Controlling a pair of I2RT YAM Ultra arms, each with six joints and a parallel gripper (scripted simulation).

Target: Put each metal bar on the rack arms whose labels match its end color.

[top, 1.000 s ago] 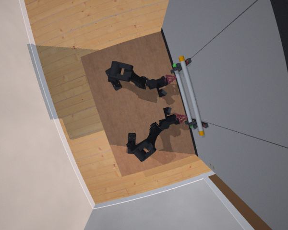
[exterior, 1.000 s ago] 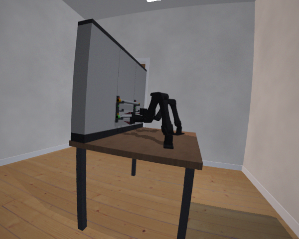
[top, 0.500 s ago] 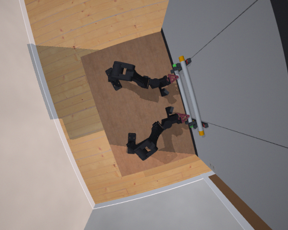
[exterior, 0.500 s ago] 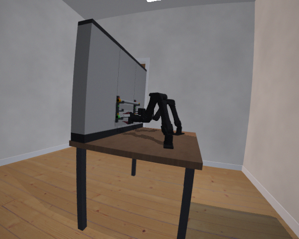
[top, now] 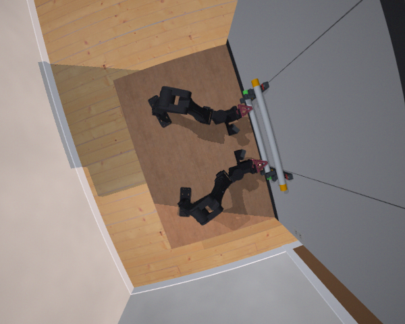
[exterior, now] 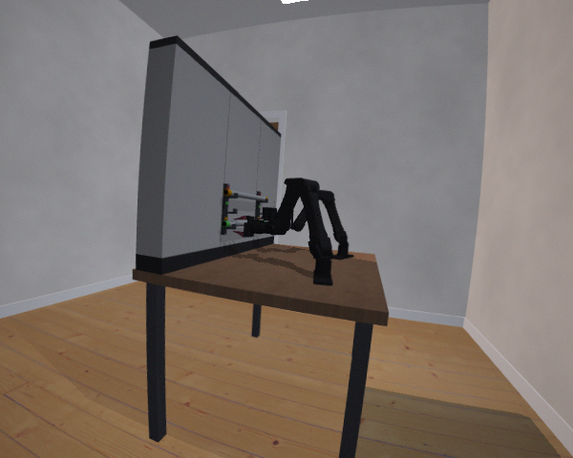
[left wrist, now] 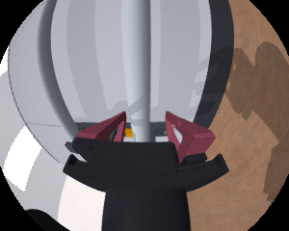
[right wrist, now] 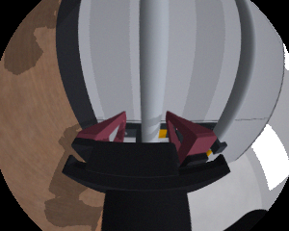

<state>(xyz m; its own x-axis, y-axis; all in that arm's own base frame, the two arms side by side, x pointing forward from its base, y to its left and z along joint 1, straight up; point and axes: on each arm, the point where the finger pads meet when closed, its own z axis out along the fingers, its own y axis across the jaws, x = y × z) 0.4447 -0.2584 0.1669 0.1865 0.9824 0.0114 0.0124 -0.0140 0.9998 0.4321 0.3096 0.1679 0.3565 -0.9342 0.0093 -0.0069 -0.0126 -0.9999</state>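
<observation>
Right now my left hand is 150 mm to the left of the green-ended bar, 10 mm below it and 10 mm short of it. From my left hand the other things lie so: metal bar (160 mm to the right, 160 mm above, 20 mm ahead); grey wall panel (260 mm above, 130 mm to the right, 110 mm ahead).
My right gripper is now 150 mm to the right of the green-ended bar and 10 mm below it. From my right hand the other things lie so: metal bar (140 mm to the left, 160 mm above); then grey wall panel (100 mm ahead, 160 mm to the left, 260 mm above).
</observation>
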